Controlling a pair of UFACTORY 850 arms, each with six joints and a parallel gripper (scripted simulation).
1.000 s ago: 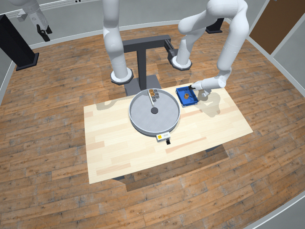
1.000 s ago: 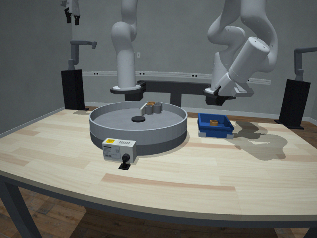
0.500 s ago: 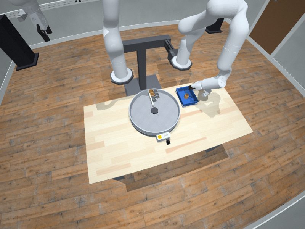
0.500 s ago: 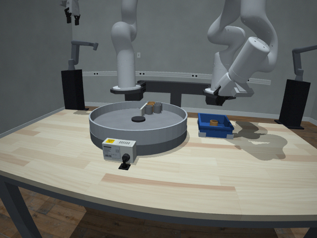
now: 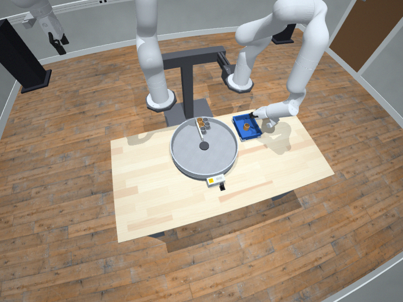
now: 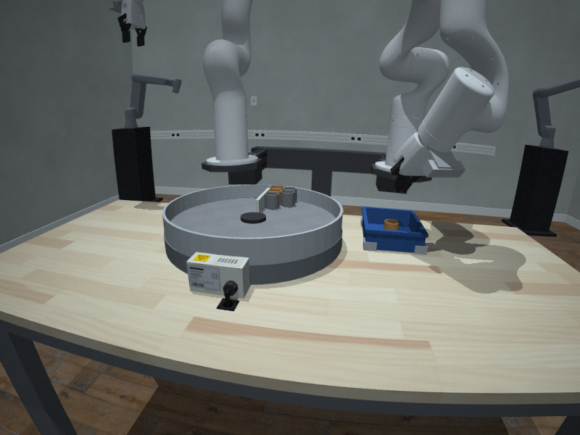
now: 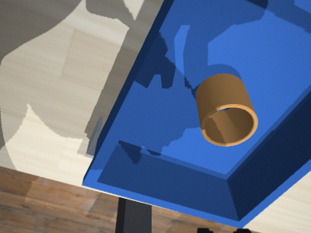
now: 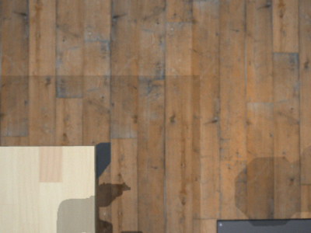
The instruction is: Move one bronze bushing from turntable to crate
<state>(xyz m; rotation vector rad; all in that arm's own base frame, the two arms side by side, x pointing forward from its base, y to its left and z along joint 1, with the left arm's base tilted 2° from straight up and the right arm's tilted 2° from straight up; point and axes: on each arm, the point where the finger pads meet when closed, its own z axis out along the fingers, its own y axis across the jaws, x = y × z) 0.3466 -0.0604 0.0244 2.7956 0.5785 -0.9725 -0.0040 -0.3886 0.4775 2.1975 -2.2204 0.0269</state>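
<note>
My left hand is 12 cm above the blue crate and 2 cm to the left of it. The rest, counted from my left hand: grey turntable (36 cm to the right, 9 cm below, 8 cm ahead).
</note>
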